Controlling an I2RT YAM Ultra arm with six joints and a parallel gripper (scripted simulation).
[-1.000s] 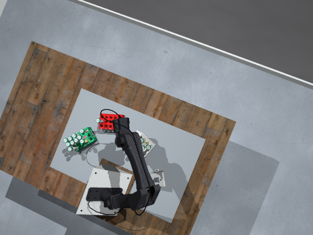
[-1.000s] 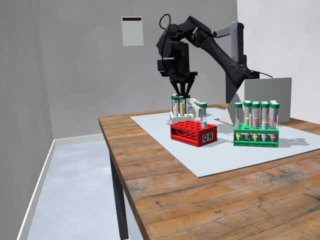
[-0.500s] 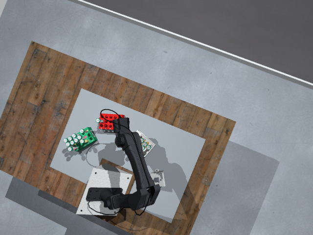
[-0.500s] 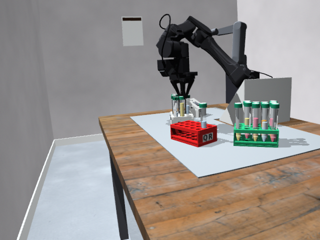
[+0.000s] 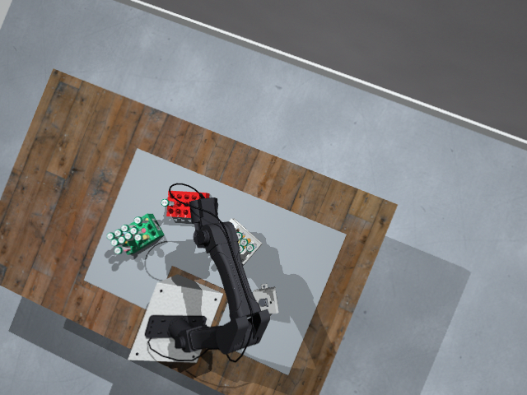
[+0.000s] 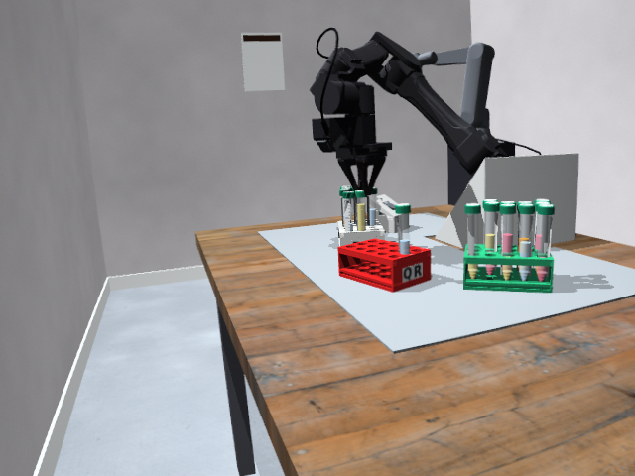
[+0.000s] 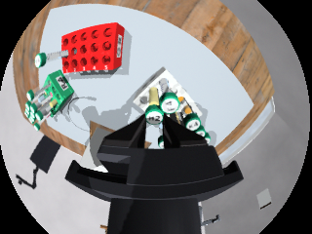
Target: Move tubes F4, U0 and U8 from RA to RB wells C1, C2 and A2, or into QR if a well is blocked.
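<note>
My hand is 6 cm above the tube with yellow filling and 1 cm short of it. Round my hand: red rack QR (16 cm to the left, 10 cm below, 5 cm ahead); tube (20 cm to the left, 6 cm below, 4 cm ahead); white rack RB (10 cm below, 4 cm to the right, 1 cm behind).
</note>
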